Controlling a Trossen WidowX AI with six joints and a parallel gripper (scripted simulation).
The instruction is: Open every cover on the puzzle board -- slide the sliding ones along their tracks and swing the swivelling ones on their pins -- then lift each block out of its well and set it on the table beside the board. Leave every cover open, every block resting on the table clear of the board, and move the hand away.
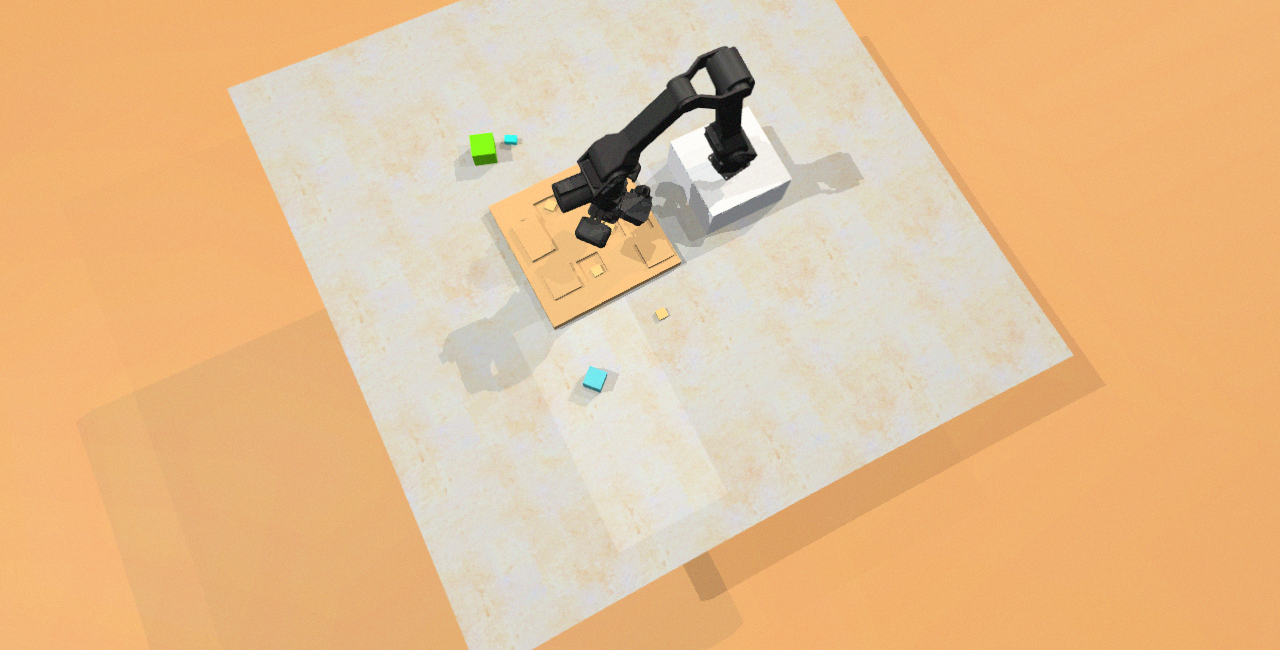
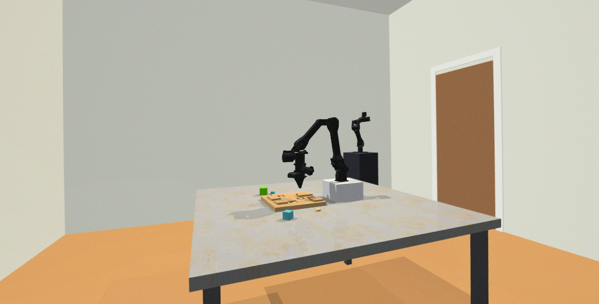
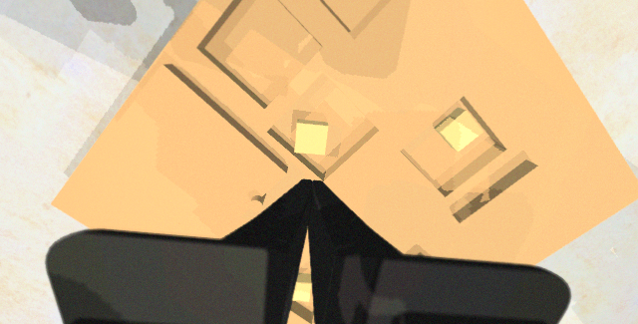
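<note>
Now: gripper tip 4 cm short of the tan puzzle board and 6 cm above it. Round my gripper tip: small cyan block (5 cm ahead, 29 cm to the right, 7 cm below); green cube (12 cm ahead, 29 cm to the right, 6 cm below); cyan cube (20 cm ahead, 25 cm to the left, 6 cm below).
</note>
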